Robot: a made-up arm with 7 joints. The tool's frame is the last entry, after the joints. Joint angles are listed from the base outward.
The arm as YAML. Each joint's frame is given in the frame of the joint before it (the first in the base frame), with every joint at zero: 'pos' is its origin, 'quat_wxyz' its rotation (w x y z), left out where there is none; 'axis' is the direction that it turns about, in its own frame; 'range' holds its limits. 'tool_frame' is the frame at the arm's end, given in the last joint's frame.
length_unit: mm
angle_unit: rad
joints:
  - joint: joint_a
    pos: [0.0, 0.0, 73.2]
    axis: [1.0, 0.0, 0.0]
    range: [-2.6, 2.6]
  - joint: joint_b
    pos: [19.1, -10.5, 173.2]
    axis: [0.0, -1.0, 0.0]
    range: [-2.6, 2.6]
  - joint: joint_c
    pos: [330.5, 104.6, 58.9]
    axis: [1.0, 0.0, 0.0]
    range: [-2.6, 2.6]
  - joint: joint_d
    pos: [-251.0, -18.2, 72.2]
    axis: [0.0, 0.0, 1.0]
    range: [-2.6, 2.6]
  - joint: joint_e
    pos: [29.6, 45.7, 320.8]
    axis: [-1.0, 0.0, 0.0]
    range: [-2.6, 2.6]
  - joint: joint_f
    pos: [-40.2, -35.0, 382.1]
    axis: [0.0, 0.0, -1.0]
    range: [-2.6, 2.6]
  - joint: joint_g
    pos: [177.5, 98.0, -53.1]
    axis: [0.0, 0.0, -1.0]
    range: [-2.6, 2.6]
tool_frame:
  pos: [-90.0, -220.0, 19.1]
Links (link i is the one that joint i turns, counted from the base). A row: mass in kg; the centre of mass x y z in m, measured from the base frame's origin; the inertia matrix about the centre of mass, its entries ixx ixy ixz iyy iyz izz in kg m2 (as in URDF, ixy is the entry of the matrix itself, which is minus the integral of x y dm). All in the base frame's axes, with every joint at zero. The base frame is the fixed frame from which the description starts. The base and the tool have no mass.
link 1: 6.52; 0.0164 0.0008 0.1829; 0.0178 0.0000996 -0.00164 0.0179 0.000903 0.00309
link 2: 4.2; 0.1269 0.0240 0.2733; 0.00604 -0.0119 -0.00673 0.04 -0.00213 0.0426
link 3: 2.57; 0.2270 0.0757 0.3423; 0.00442 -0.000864 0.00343 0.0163 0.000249 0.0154
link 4: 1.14; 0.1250 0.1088 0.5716; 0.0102 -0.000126 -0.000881 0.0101 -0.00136 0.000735
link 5: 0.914; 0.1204 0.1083 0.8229; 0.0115 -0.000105 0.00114 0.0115 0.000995 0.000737
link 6: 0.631; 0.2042 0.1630 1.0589; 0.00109 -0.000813 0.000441 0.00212 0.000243 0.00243
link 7: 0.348; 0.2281 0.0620 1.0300; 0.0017 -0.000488 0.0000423 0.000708 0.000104 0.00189
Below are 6 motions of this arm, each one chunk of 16 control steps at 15 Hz.
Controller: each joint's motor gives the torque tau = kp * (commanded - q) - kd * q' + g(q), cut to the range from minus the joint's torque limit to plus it. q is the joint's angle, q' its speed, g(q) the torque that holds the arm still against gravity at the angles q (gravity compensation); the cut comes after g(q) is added. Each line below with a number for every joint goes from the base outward.
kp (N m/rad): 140 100 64 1.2 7.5 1.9 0.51
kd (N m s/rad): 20 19 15 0.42 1.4 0.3 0.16
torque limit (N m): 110 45 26 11 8 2.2 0.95
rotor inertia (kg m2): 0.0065 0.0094 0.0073 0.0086 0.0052 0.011 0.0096
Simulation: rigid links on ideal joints. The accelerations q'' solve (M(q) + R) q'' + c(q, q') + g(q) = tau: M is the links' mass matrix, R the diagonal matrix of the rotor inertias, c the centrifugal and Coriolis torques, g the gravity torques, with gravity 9.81 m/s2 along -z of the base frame. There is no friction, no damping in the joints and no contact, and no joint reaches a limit. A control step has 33 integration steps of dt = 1/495 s. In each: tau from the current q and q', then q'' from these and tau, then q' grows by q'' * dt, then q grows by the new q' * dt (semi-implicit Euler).
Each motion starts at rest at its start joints. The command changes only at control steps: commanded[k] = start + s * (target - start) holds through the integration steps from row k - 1 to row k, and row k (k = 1, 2, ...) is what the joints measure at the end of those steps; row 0 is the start. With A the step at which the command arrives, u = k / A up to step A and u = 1 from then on. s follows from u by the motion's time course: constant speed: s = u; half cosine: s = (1 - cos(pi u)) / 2; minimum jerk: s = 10 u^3 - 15 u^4 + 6 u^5; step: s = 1 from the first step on.
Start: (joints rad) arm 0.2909 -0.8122 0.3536 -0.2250 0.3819 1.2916 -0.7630
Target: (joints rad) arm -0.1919 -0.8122 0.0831 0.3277 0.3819 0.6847 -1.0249
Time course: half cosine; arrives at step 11
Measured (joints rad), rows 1 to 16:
1: 0.2883 -0.8122 0.3535 -0.2270 0.3786 1.2888 -0.7648
2: 0.2782 -0.8123 0.3523 -0.2334 0.3665 1.2791 -0.7726
3: 0.2572 -0.8125 0.3486 -0.2436 0.3446 1.2603 -0.7901
4: 0.2241 -0.8127 0.3408 -0.2540 0.3159 1.2326 -0.8181
5: 0.1795 -0.8125 0.3278 -0.2597 0.2856 1.1978 -0.8544
6: 0.1258 -0.8114 0.3089 -0.2557 0.2594 1.1588 -0.8941
7: 0.0664 -0.8093 0.2844 -0.2387 0.2426 1.1184 -0.9308
8: 0.0055 -0.8063 0.2551 -0.2067 0.2395 1.0775 -0.9584
9: -0.0520 -0.8032 0.2228 -0.1588 0.2523 1.0343 -0.9726
10: -0.1017 -0.8010 0.1898 -0.0949 0.2814 0.9844 -0.9732
11: -0.1396 -0.8009 0.1584 -0.0173 0.3243 0.9217 -0.9647
12: -0.1656 -0.8030 0.1308 0.0667 0.3733 0.8404 -0.9572
13: -0.1828 -0.8064 0.1079 0.1480 0.4185 0.7430 -0.9622
14: -0.1940 -0.8099 0.0897 0.2208 0.4544 0.6427 -0.9850
15: -0.2009 -0.8125 0.0760 0.2835 0.4801 0.5541 -1.0230
16: -0.2047 -0.8139 0.0664 0.3373 0.4962 0.4874 -1.0685

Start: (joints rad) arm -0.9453 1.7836 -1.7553 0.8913 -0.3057 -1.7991 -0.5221
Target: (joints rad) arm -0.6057 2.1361 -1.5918 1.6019 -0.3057 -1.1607 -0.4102
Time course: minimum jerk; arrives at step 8
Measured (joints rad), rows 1 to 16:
1: -0.9444 1.7851 -1.7546 0.8932 -0.3039 -1.7980 -0.5229
2: -0.9385 1.7945 -1.7505 0.9055 -0.2930 -1.7902 -0.5285
3: -0.9207 1.8184 -1.7399 0.9373 -0.2688 -1.7651 -0.5455
4: -0.8858 1.8588 -1.7222 0.9941 -0.2364 -1.7124 -0.5760
5: -0.8336 1.9112 -1.6996 1.0734 -0.2083 -1.6285 -0.6136
6: -0.7707 1.9668 -1.6760 1.1616 -0.1990 -1.5226 -0.6446
7: -0.7087 2.0157 -1.6558 1.2402 -0.2171 -1.4106 -0.6551
8: -0.6582 2.0518 -1.6418 1.2969 -0.2596 -1.3052 -0.6375
9: -0.6229 2.0768 -1.6329 1.3339 -0.3114 -1.2101 -0.5939
10: -0.6009 2.0941 -1.6268 1.3583 -0.3576 -1.1279 -0.5336
11: -0.5890 2.1063 -1.6222 1.3760 -0.3900 -1.0633 -0.4681
12: -0.5842 2.1150 -1.6181 1.3911 -0.4069 -1.0216 -0.4076
13: -0.5841 2.1211 -1.6144 1.4064 -0.4098 -1.0045 -0.3589
14: -0.5867 2.1256 -1.6107 1.4235 -0.4020 -1.0099 -0.3256
15: -0.5909 2.1287 -1.6071 1.4429 -0.3868 -1.0319 -0.3082
16: -0.5955 2.1311 -1.6036 1.4643 -0.3676 -1.0632 -0.3053

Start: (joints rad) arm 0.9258 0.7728 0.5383 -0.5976 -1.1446 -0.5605 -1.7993
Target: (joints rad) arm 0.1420 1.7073 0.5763 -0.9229 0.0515 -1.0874 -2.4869
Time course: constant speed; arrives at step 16
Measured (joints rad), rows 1 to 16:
1: 0.9167 0.7861 0.5453 -0.5967 -1.1336 -0.5487 -1.7982
2: 0.8951 0.8140 0.5541 -0.5968 -1.1143 -0.5239 -1.7942
3: 0.8623 0.8519 0.5617 -0.6005 -1.0856 -0.4962 -1.7865
4: 0.8210 0.8964 0.5674 -0.6073 -1.0447 -0.4754 -1.7775
5: 0.7744 0.9450 0.5709 -0.6151 -0.9903 -0.4685 -1.7717
6: 0.7248 0.9964 0.5728 -0.6218 -0.9230 -0.4787 -1.7745
7: 0.6738 1.0495 0.5734 -0.6264 -0.8449 -0.5059 -1.7899
8: 0.6223 1.1037 0.5731 -0.6291 -0.7583 -0.5474 -1.8202
9: 0.5706 1.1585 0.5721 -0.6316 -0.6659 -0.5993 -1.8651
10: 0.5189 1.2139 0.5704 -0.6367 -0.5701 -0.6581 -1.9221
11: 0.4671 1.2697 0.5680 -0.6473 -0.4732 -0.7214 -1.9877
12: 0.4155 1.3262 0.5649 -0.6646 -0.3769 -0.7877 -2.0578
13: 0.3641 1.3835 0.5615 -0.6866 -0.2828 -0.8551 -2.1289
14: 0.3132 1.4413 0.5583 -0.7100 -0.1918 -0.9205 -2.1984
15: 0.2628 1.4996 0.5557 -0.7324 -0.1046 -0.9812 -2.2644
16: 0.2129 1.5583 0.5539 -0.7527 -0.0216 -1.0354 -2.3258

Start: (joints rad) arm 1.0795 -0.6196 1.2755 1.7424 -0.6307 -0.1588 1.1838
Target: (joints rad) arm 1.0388 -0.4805 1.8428 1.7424 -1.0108 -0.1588 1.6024
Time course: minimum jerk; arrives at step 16
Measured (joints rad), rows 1 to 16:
1: 1.0794 -0.6195 1.2757 1.7426 -0.6309 -0.1586 1.1839
2: 1.0789 -0.6188 1.2774 1.7437 -0.6324 -0.1572 1.1844
3: 1.0776 -0.6168 1.2823 1.7472 -0.6369 -0.1535 1.1862
4: 1.0754 -0.6129 1.2927 1.7540 -0.6461 -0.1469 1.1905
5: 1.0722 -0.6068 1.3104 1.7645 -0.6611 -0.1379 1.1984
6: 1.0684 -0.5983 1.3363 1.7779 -0.6826 -0.1280 1.2112
7: 1.0642 -0.5877 1.3710 1.7928 -0.7099 -0.1193 1.2297
8: 1.0599 -0.5755 1.4136 1.8072 -0.7421 -0.1137 1.2545
9: 1.0559 -0.5621 1.4628 1.8193 -0.7771 -0.1127 1.2854
10: 1.0524 -0.5484 1.5162 1.8270 -0.8129 -0.1169 1.3218
11: 1.0495 -0.5351 1.5711 1.8288 -0.8475 -0.1262 1.3620
12: 1.0472 -0.5229 1.6245 1.8237 -0.8794 -0.1398 1.4039
13: 1.0457 -0.5124 1.6737 1.8110 -0.9075 -0.1562 1.4449
14: 1.0447 -0.5041 1.7163 1.7909 -0.9312 -0.1738 1.4824
15: 1.0444 -0.4979 1.7511 1.7645 -0.9505 -0.1906 1.5141
16: 1.0443 -0.4936 1.7779 1.7343 -0.9659 -0.2045 1.5389

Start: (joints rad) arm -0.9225 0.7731 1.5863 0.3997 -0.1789 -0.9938 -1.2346
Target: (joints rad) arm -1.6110 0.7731 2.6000 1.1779 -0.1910 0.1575 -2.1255
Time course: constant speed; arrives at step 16
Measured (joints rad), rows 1 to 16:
1: -0.9313 0.7741 1.5996 0.4133 -0.1660 -0.9860 -1.2416
2: -0.9529 0.7751 1.6251 0.4433 -0.1520 -0.9707 -1.2626
3: -0.9849 0.7757 1.6598 0.4837 -0.1411 -0.9438 -1.2989
4: -1.0236 0.7760 1.7012 0.5279 -0.1339 -0.9020 -1.3473
5: -1.0658 0.7761 1.7480 0.5716 -0.1299 -0.8456 -1.4028
6: -1.1094 0.7760 1.7988 0.6124 -0.1289 -0.7768 -1.4606
7: -1.1533 0.7758 1.8529 0.6498 -0.1307 -0.6989 -1.5171
8: -1.1971 0.7756 1.9096 0.6843 -0.1349 -0.6153 -1.5702
9: -1.2407 0.7754 1.9684 0.7166 -0.1412 -0.5288 -1.6194
10: -1.2840 0.7753 2.0288 0.7475 -0.1491 -0.4414 -1.6649
11: -1.3271 0.7753 2.0904 0.7778 -0.1578 -0.3543 -1.7076
12: -1.3701 0.7753 2.1529 0.8079 -0.1669 -0.2681 -1.7485
13: -1.4132 0.7754 2.2160 0.8384 -0.1757 -0.1834 -1.7886
14: -1.4562 0.7756 2.2794 0.8696 -0.1839 -0.1000 -1.8288
15: -1.4993 0.7759 2.3431 0.9019 -0.1911 -0.0181 -1.8697
16: -1.5424 0.7763 2.4067 0.9354 -0.1974 0.0623 -1.9117

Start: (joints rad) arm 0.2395 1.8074 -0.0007 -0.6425 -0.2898 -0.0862 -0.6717
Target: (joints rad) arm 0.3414 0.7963 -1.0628 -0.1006 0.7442 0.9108 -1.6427
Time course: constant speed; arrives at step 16
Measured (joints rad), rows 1 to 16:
1: 0.2413 1.7979 -0.0127 -0.6573 -0.3000 -0.0685 -0.6788
2: 0.2450 1.7746 -0.0366 -0.6862 -0.3022 -0.0147 -0.6907
3: 0.2503 1.7387 -0.0700 -0.7198 -0.2880 0.0715 -0.7070
4: 0.2566 1.6927 -0.1111 -0.7502 -0.2571 0.1754 -0.7287
5: 0.2635 1.6400 -0.1585 -0.7734 -0.2122 0.2806 -0.7561
6: 0.2706 1.5832 -0.2111 -0.7882 -0.1566 0.3755 -0.7891
7: 0.2776 1.5238 -0.2680 -0.7931 -0.0925 0.4558 -0.8274
8: 0.2843 1.4625 -0.3280 -0.7865 -0.0220 0.5220 -0.8714
9: 0.2907 1.3997 -0.3902 -0.7677 0.0530 0.5767 -0.9220
10: 0.2972 1.3353 -0.4539 -0.7378 0.1307 0.6221 -0.9802
11: 0.3038 1.2696 -0.5187 -0.6995 0.2099 0.6598 -1.0468
12: 0.3109 1.2031 -0.5844 -0.6567 0.2895 0.6914 -1.1216
13: 0.3184 1.1361 -0.6508 -0.6128 0.3688 0.7189 -1.2034
14: 0.3260 1.0691 -0.7178 -0.5708 0.4473 0.7441 -1.2902
15: 0.3336 1.0025 -0.7853 -0.5327 0.5243 0.7692 -1.3797
16: 0.3409 0.9365 -0.8532 -0.4993 0.5997 0.7963 -1.4694

